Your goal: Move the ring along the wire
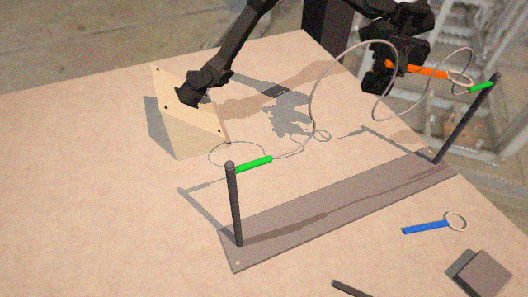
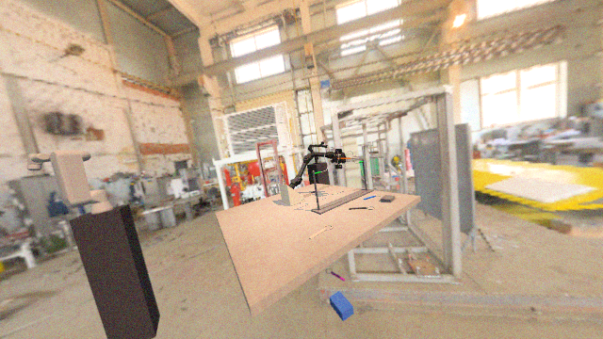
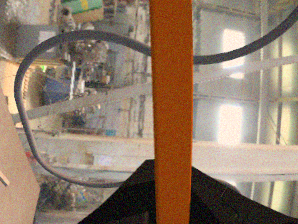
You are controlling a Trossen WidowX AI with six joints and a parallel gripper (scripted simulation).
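Now: the orange-handled ring 80 mm to the left of my gripper tip, 20 mm ahead of it and 10 mm below it. Also, from my gripper tip: dark-handled ring: 360 mm below, 260 mm ahead, 140 mm to the right; blue-handled ring: 360 mm below, 190 mm ahead, 120 mm to the left; grey block: 350 mm below, 320 mm ahead, 90 mm to the left.
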